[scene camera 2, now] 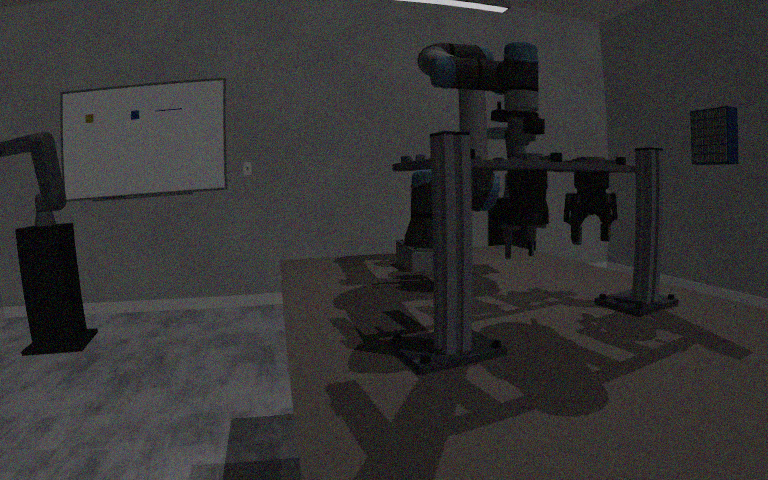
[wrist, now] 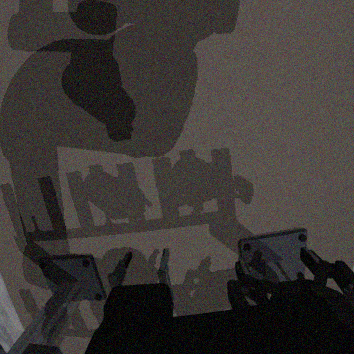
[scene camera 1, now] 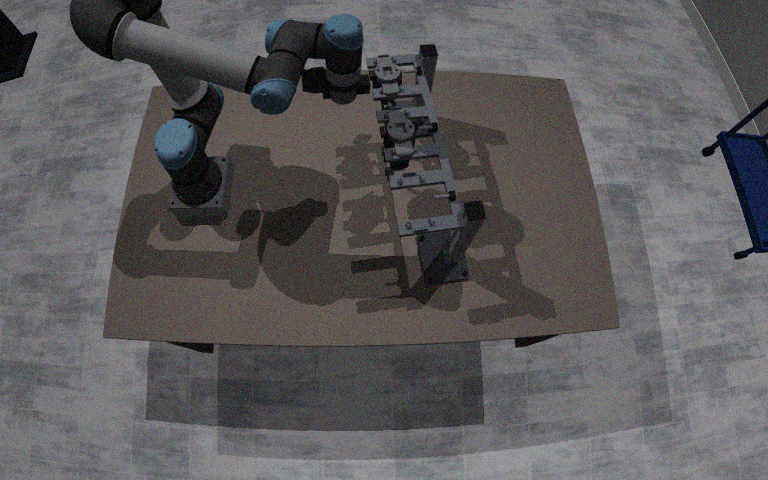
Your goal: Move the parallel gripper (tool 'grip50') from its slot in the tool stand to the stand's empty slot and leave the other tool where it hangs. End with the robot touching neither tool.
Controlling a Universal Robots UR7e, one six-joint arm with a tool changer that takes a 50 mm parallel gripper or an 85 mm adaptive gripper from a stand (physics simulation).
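Places are measured from the arm's base along level axes (x back, y down, z right), in millimetres.
Pixels of known places: hand at its tool point: (scene camera 2: pixel 521 140); arm's base at its link origin: (scene camera 2: pixel 429 243) (scene camera 1: pixel 197 182).
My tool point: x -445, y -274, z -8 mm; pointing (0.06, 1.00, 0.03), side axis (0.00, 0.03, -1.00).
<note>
For each thing: its middle in the pictures, then the offset to it from my tool point. "spot": a spot on its surface instead. Level surfaces: height alone.
- arm's tool changer end at a spot on its surface: (scene camera 2: pixel 516 143) spot: dx +2, dy +7, dz +13 mm
- post at a spot on its surface: (scene camera 1: pixel 458 243) spot: dx -221, dy +170, dz +337 mm
- brown table at its surface level: dy +340 mm
The parallel gripper (scene camera 1: pixel 400 129) (scene camera 2: pixel 526 198) (wrist: pixel 142 300) hangs in the middle slot of the tool stand (scene camera 2: pixel 451 243), its two straight fingers pointing down and apart. The adaptive gripper (scene camera 1: pixel 387 70) (scene camera 2: pixel 591 182) hangs in the far slot; part of its dark body and fingers shows at the lower right in the wrist view. The near slot (scene camera 1: pixel 436 223) (scene camera 2: pixel 410 166) is empty. The arm's tool changer end (scene camera 1: pixel 342 95) (scene camera 2: pixel 516 138) carries no gripper. It is beside the stand, level with the far part in scene camera 1, higher than the rail and apart from both tools.
The stand's near post (scene camera 1: pixel 458 243) and far post (scene camera 1: pixel 428 65) (scene camera 2: pixel 647 226) rise from dark base plates on the brown table (scene camera 1: pixel 538 169) (scene camera 2: pixel 651 424). The arm's base (scene camera 1: pixel 198 209) stands on the table's left. A blue cart (scene camera 1: pixel 750 186) stands on the floor at the right.
</note>
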